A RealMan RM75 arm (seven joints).
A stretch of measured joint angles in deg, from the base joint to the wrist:
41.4, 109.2, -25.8, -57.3, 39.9, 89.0, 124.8
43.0, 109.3, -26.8, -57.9, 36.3, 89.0, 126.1
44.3, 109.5, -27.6, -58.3, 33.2, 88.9, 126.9
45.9, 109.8, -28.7, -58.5, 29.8, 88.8, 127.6
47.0, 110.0, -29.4, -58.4, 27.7, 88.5, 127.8
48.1, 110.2, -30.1, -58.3, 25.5, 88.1, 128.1
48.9, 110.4, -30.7, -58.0, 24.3, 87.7, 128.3
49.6, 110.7, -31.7, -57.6, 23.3, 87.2, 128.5
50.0, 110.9, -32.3, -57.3, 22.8, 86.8, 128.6
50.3, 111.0, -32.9, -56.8, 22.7, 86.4, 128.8
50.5, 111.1, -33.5, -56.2, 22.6, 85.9, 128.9
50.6, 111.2, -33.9, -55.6, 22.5, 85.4, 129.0
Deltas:
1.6, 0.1, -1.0, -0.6, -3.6, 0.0, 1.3
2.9, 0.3, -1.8, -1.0, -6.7, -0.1, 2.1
4.5, 0.6, -2.9, -1.2, -10.1, -0.2, 2.8
5.6, 0.8, -3.6, -1.1, -12.2, -0.5, 3.0
6.7, 1.0, -4.3, -1.0, -14.4, -0.9, 3.3
7.5, 1.2, -4.9, -0.7, -15.6, -1.3, 3.5
8.2, 1.5, -5.9, -0.3, -16.6, -1.8, 3.7
8.6, 1.7, -6.5, 0.0, -17.1, -2.2, 3.8
8.9, 1.8, -7.1, 0.5, -17.2, -2.6, 4.0
9.1, 1.9, -7.7, 1.1, -17.3, -3.1, 4.1
9.2, 2.0, -8.1, 1.7, -17.4, -3.6, 4.2

